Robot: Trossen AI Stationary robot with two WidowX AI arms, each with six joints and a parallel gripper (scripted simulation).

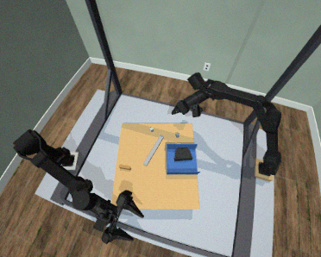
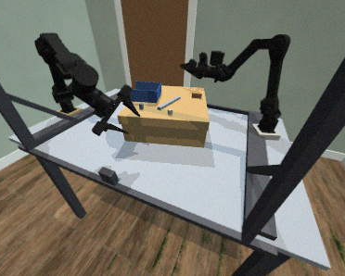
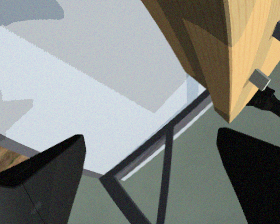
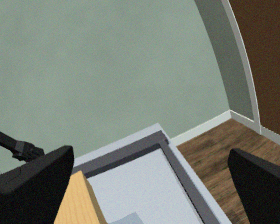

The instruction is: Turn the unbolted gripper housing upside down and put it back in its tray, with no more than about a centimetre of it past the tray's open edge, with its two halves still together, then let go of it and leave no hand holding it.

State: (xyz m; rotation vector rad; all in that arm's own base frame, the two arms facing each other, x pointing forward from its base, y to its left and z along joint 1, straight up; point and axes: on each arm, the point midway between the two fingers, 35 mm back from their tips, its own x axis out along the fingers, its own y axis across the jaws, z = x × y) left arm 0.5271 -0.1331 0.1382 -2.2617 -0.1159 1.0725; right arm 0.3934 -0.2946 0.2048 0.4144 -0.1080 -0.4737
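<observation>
My left hand is 250 mm short of the gripper housing and 10 mm to the right of it. Also, from my left hand: grey bar (220 mm ahead, 120 mm to the right, 20 mm below); then tray (260 mm ahead, 10 mm to the right, 10 mm below).
</observation>
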